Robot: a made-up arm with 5 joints.
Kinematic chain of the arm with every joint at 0, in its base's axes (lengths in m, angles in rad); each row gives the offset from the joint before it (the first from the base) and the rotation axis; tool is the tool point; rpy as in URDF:
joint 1: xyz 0.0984 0 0.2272 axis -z
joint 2: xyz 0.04 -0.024 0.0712 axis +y
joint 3: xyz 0.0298 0 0.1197 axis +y
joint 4: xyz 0.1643 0 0.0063 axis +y
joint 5: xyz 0.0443 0.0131 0 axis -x
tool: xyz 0 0 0 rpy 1.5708 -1.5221 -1.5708
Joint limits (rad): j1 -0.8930..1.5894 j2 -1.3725..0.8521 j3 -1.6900..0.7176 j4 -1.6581..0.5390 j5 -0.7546..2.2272
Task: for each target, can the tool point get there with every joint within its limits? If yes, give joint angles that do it. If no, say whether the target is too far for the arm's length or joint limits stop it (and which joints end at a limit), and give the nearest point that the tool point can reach.
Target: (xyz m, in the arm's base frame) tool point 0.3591 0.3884 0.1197
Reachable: no: too far | nearest point 0.3058 0.2403 0.2303 | short by 0.192 m
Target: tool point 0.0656 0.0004 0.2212
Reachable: no: joint limits stop it (at a limit: joint 1, joint 2, joint 3, joint 4) | nearest point 0.0850 -0.1333 0.1524 | short by 0.152 m
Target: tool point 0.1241 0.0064 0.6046
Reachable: yes | joints -0.6669 -0.7212 -0.4678 -0.7163 1.3186
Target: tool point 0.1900 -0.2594 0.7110
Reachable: no: too far | nearest point 0.1665 -0.1928 0.5870 | short by 0.143 m
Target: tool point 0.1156 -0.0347 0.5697
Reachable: yes | joints 0.8260 -1.0512 0.0490 -0.4979 1.1712
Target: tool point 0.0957 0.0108 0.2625
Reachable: no: joint limits stop it (at a limit: joint 1, joint 2, joint 3, joint 4) | nearest point 0.1906 0.0972 0.1524 | short by 0.169 m
